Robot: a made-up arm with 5 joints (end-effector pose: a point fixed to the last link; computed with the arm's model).
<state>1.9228 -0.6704 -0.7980 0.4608 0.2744</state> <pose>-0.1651 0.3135 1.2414 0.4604 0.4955 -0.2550 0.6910</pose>
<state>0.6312 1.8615 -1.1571 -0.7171 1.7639</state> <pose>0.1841 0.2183 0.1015 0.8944 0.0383 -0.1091 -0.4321</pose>
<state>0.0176 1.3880 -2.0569 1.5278 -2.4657</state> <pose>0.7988 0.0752 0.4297 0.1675 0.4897 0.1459 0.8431</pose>
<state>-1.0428 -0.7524 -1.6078 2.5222 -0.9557</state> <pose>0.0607 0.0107 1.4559 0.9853 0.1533 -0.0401 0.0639</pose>
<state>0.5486 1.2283 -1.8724 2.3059 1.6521</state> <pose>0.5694 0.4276 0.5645 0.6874 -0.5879 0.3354 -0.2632</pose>
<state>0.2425 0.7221 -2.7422 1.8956 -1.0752</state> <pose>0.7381 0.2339 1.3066 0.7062 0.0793 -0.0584 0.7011</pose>
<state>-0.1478 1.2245 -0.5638 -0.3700 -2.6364</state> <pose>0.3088 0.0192 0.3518 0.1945 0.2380 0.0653 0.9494</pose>
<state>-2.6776 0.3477 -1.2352 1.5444 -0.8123</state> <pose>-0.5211 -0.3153 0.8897 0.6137 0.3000 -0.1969 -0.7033</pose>
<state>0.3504 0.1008 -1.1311 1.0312 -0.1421</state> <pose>0.5591 0.2609 1.0030 0.9291 0.0996 -0.0488 0.3529</pose>
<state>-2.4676 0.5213 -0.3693 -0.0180 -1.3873</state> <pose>-0.2520 -0.2666 0.5820 0.8971 0.0946 -0.1354 -0.4099</pose>
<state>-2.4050 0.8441 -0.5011 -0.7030 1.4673</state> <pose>-0.2553 -0.3274 0.5109 0.2452 0.1943 0.2006 0.9284</pose>
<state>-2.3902 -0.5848 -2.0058 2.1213 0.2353</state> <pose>0.0228 -0.0597 1.5776 0.3633 -0.2616 -0.1823 -0.8754</pose>
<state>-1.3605 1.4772 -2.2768 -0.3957 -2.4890</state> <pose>0.2689 -0.9386 0.5894 0.6969 -0.4075 0.2407 0.5388</pose>
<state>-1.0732 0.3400 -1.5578 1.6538 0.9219</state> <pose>0.3851 -0.5558 1.0420 0.6318 0.0268 0.1035 -0.7677</pose>
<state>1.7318 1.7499 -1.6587 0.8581 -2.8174</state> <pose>-0.1262 0.4538 0.0940 0.6384 -0.2785 -0.4577 -0.5526</pose>
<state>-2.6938 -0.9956 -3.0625 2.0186 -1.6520</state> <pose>0.6630 0.2628 1.3703 0.5726 -0.6175 0.5029 -0.1948</pose>
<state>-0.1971 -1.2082 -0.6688 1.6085 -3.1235</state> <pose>0.1231 0.0468 1.1812 0.0030 -0.0502 0.1029 0.9934</pose>
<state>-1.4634 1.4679 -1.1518 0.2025 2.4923</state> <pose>0.1235 -0.4141 0.2068 0.2481 0.1950 -0.1875 0.9302</pose>
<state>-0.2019 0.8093 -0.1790 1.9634 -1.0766</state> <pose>0.1063 0.0331 0.6852 0.2357 0.6854 0.6881 0.0348</pose>
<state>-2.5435 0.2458 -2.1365 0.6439 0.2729</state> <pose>-0.5119 -0.4192 1.4849 0.2495 -0.5976 -0.2590 -0.7166</pose>
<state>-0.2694 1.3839 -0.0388 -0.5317 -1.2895</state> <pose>0.0251 0.0497 0.4964 0.7360 0.4071 0.2257 0.4916</pose>
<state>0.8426 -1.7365 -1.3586 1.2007 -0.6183</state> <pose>-0.3311 -0.3033 1.3252 0.3184 0.0611 -0.8051 0.4966</pose>
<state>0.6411 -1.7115 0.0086 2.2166 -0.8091</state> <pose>-0.0235 0.0403 0.8586 0.6566 0.1578 0.2495 0.6941</pose>
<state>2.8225 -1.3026 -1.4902 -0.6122 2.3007</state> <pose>0.4113 -0.2026 1.5191 0.1075 -0.6191 -0.7618 0.1574</pose>
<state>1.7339 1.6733 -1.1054 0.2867 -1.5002</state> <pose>-0.0822 0.2542 0.1427 0.1131 -0.0619 -0.4917 -0.8611</pose>
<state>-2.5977 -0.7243 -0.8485 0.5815 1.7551</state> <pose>-0.2324 -0.2231 1.2803 0.4253 0.3367 0.4309 0.7211</pose>
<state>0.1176 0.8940 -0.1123 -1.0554 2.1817</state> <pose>0.2354 0.1013 0.5475 0.5856 0.0981 -0.1780 -0.7847</pose>
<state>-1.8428 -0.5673 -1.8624 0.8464 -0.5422</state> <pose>0.0238 -0.1264 1.6777 0.6383 -0.6664 -0.2590 -0.2853</pose>
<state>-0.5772 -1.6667 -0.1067 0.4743 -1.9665</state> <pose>0.1202 -0.0061 1.0631 0.5809 -0.5027 -0.1098 0.6307</pose>
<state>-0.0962 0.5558 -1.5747 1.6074 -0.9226</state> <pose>0.7340 -0.0176 0.8956 0.8269 0.2707 0.2029 0.4492</pose>
